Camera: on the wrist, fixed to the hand. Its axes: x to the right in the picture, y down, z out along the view.
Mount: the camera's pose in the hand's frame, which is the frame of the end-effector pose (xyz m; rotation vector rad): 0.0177 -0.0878 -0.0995 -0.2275 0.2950 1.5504
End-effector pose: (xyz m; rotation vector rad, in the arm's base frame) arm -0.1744 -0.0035 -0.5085 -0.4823 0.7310 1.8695
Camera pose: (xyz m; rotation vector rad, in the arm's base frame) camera -0.1006 -0.0337 -0.6161 0.2293 -0.9302 -2.4712
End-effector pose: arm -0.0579 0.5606 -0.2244 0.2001 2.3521 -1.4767
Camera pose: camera -0.1229 0.6091 -0.1179 1.7294 1.5504 -0.3742
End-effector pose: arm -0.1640 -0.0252 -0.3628 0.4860 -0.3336 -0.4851
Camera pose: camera -0.1398 -0.0663 -0.4879 -0.0230 -0.2765 1.0394
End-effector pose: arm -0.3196 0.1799 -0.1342 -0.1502 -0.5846 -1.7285
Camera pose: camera -0.3860 0.1301 -0.2392 -0.3727 0.0514 -0.2693
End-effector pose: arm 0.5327 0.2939 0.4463 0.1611 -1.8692 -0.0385
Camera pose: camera 0.6303 0.2102 0.4834 -1.3529 -1.2598 0.7776
